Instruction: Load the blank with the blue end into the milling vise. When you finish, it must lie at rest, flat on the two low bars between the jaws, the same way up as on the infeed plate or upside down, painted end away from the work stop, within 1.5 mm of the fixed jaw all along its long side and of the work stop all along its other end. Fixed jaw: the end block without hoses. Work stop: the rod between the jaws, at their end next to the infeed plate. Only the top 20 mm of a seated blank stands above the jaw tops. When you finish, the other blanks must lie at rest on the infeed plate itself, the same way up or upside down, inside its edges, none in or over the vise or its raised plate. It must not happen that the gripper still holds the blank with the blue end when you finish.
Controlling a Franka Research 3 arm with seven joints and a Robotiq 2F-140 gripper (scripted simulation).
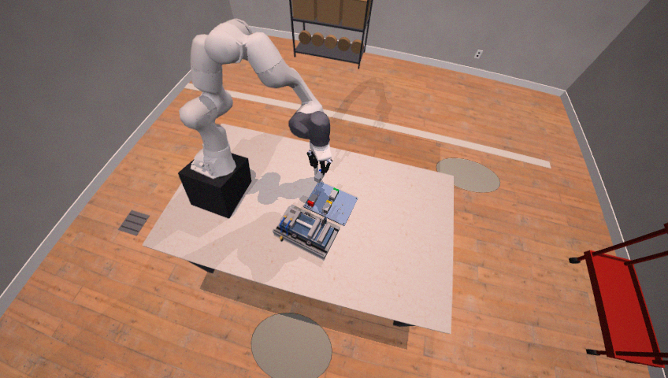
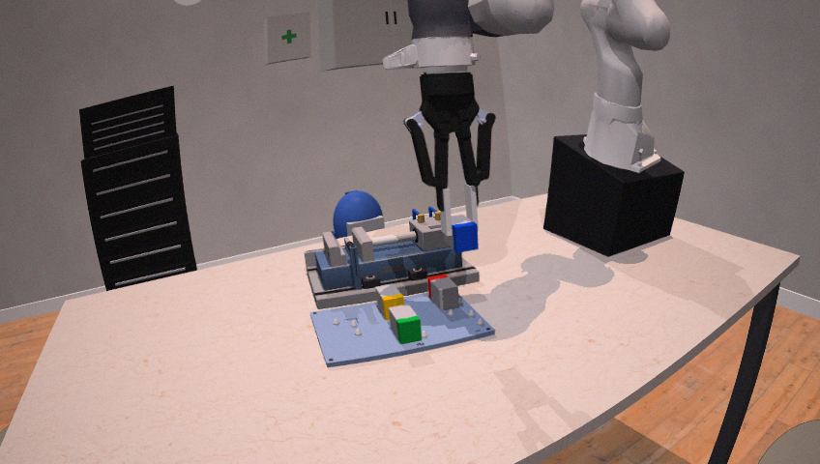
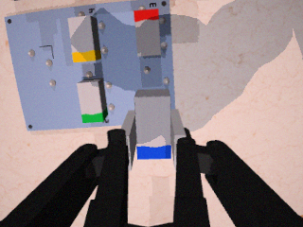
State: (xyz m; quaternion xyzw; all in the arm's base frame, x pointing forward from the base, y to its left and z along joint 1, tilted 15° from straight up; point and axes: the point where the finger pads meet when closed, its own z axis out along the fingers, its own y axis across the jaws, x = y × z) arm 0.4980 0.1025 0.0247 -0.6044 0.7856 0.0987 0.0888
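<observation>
My hand is 3 cm above the blue-ended blank. Also, from my hand: green-ended blank 9 cm ahead, 2 cm to the right, 16 cm below; red-ended blank 2 cm behind, 9 cm to the right, 16 cm below; yellow-ended blank 7 cm ahead, 11 cm to the right, 16 cm below.
</observation>
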